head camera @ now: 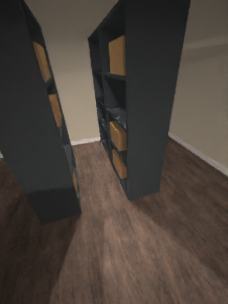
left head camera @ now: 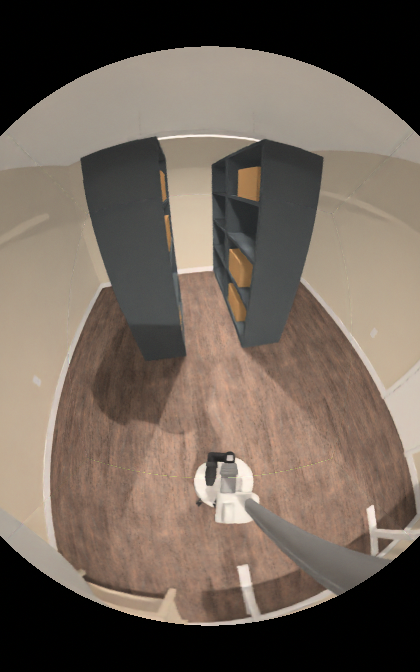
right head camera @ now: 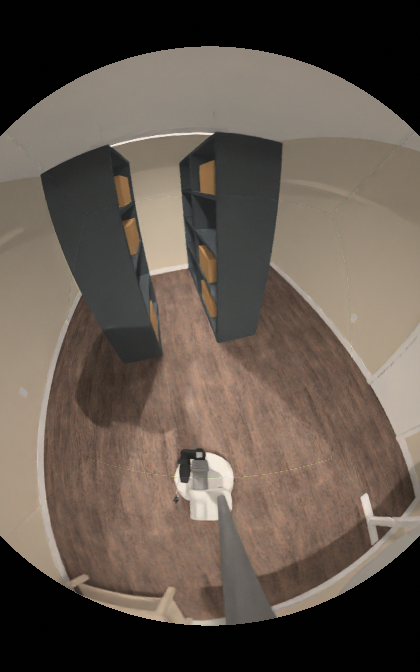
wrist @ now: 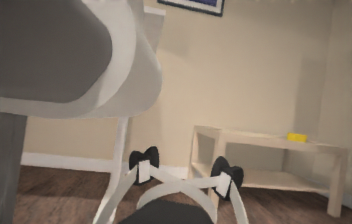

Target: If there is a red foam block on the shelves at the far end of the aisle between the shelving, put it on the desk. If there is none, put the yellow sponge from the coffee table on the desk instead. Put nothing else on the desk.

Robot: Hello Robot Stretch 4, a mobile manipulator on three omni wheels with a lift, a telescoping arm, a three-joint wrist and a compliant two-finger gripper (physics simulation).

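Frame: origin at the robot's base, x ahead, y left, z up, level; metres.
Seen in the pictures: gripper, fingertip midpoint: (wrist: 185, 164).
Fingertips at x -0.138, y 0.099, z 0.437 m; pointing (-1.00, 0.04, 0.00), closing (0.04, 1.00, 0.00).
Observation:
A point is followed by its place in that frame.
Two tall dark shelf units stand ahead with an aisle between them: the left unit (head camera: 27, 135) {x 1.153, y 0.654, z 1.077 m} (left head camera: 135, 250) (right head camera: 90, 240) and the right unit (head camera: 150, 100) {x 1.392, y -0.373, z 1.221 m} (left head camera: 285, 225) (right head camera: 245, 225). No red block shows on the parts in view; most of the left unit's shelves and the far compartments are hidden or too oblique to tell. In the wrist view, the yellow sponge (wrist: 297, 137) {x -1.368, y 0.833, z 0.446 m} lies on the pale wooden coffee table (wrist: 336, 185) {x -1.361, y 1.115, z 0.173 m}. Part of the white desk (wrist: 119, 150) {x -1.115, y -0.259, z 0.242 m} shows left of that table. My gripper (wrist: 185, 164) {x -0.138, y 0.099, z 0.437 m} is open and empty, apart from the sponge, table and desk.
Orange-brown boxes sit on the shelves, including an upper box (head camera: 118, 55) {x 1.612, y -0.120, z 1.571 m} (left head camera: 249, 183) (right head camera: 207, 177) and a lower one (head camera: 118, 136) {x 1.729, y -0.095, z 0.728 m} (left head camera: 240, 268) in the right unit. Wood floor lies between my base (left head camera: 200, 482) and the units. White desk feet (left head camera: 372, 530) (right head camera: 369, 520) show behind at right.

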